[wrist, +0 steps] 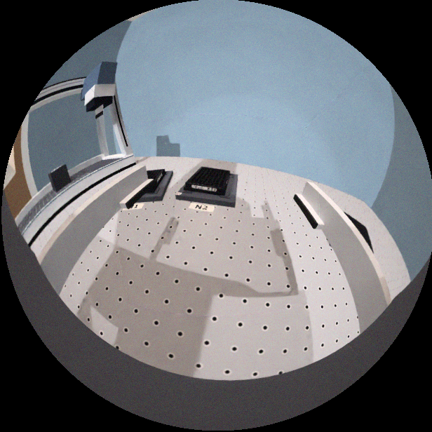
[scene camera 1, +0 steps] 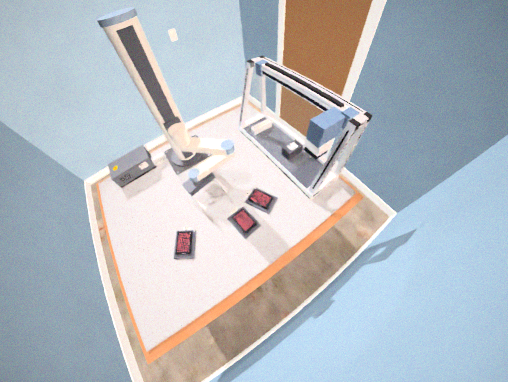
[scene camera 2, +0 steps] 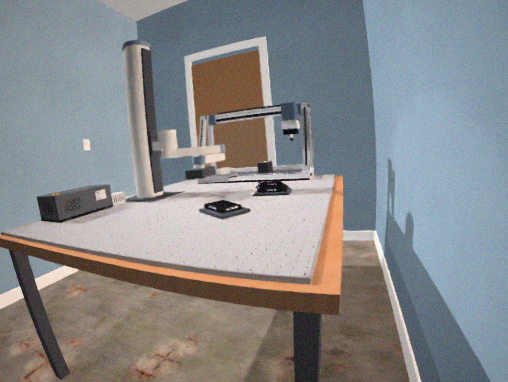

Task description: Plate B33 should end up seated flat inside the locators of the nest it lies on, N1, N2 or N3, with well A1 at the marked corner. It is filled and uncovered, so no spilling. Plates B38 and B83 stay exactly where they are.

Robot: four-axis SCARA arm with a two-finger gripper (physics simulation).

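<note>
Three dark plates with red wells lie on dark nests. One plate (scene camera 1: 244, 220) (wrist: 209, 178) lies on nest N2 (scene camera 1: 246, 234) (wrist: 228, 200), another (scene camera 1: 260, 199) (wrist: 157, 178) on nest N1 (scene camera 1: 270, 208). The third plate (scene camera 1: 184, 242) (scene camera 2: 222, 205) lies on the nest nearer the front left. Plate codes are too small to read, so I cannot tell which is B33. Well A1 and exact seating are unclear. My gripper (scene camera 1: 231, 207) (wrist: 224, 178) is open and empty above the board, set back from N2; its left finger partly hides N1 in the wrist view.
A gantry frame (scene camera 1: 306, 85) (scene camera 2: 308, 145) stands beyond N1, with a small dark block (scene camera 1: 291, 149) (scene camera 2: 265, 167) on its deck. A grey control box (scene camera 1: 131, 166) (scene camera 2: 75, 201) stands left of the arm's column (scene camera 1: 145, 75) (scene camera 2: 136, 120). The perforated board has an orange table edge (scene camera 1: 260, 276).
</note>
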